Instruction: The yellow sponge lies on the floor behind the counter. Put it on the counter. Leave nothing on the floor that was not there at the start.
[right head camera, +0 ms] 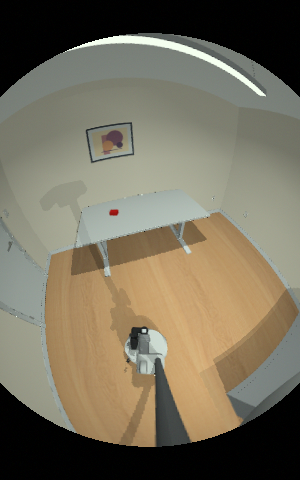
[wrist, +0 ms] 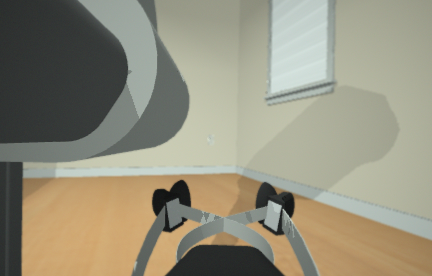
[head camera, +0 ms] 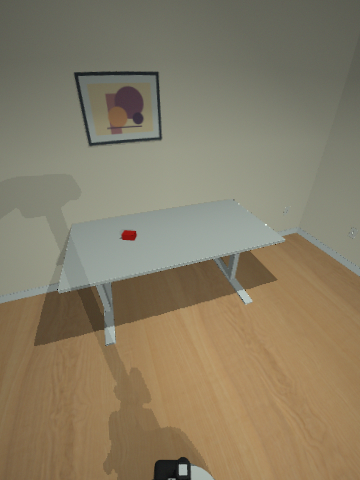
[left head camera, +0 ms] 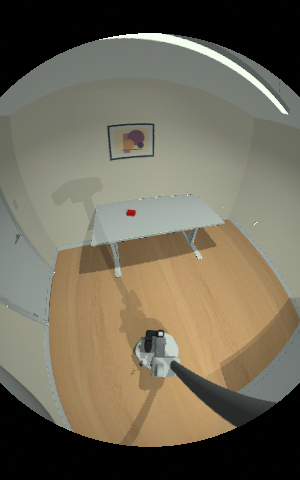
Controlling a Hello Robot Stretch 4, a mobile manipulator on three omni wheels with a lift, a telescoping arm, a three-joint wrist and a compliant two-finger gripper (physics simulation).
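Frame: origin at the robot's base, x ahead, y left, z up, level; metres.
Seen in the pictures: gripper, fingertip midpoint: (right head camera: 132,363) (wrist: 222,197) (left head camera: 145,366).
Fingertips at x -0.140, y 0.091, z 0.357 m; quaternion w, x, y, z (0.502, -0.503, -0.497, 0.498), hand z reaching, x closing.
A point is followed by its place in that frame.
The yellow sponge does not show in any of the views. A grey, flat-sided block, which may be the counter, shows in part at the lower right edge of the left head view (left head camera: 272,372) and the right head view (right head camera: 267,377). The floor behind it is hidden. My gripper (wrist: 222,197) @[x -0.140, y 0.091, z 0.357 m] is open in the wrist view, its two dark fingertips wide apart with floor and wall beyond them and no object between them.
A white table (head camera: 190,235) @[x 1.354, y -0.078, z 0.692 m] (left head camera: 165,215) @[x 1.327, y -0.030, z 0.692 m] (right head camera: 150,210) @[x 1.366, y -0.061, z 0.692 m] stands against the wall ahead, with a red block (head camera: 129,235) @[x 1.305, y 0.361, z 0.733 m] (left head camera: 131,213) @[x 1.301, y 0.355, z 0.721 m] (right head camera: 114,212) @[x 1.303, y 0.350, z 0.728 m] on its top. A framed picture (head camera: 120,107) @[x 1.743, y 0.404, z 1.518 m] hangs above. A window (wrist: 300,47) @[x -2.060, y 0.720, z 1.131 m] is on a wall in the wrist view.
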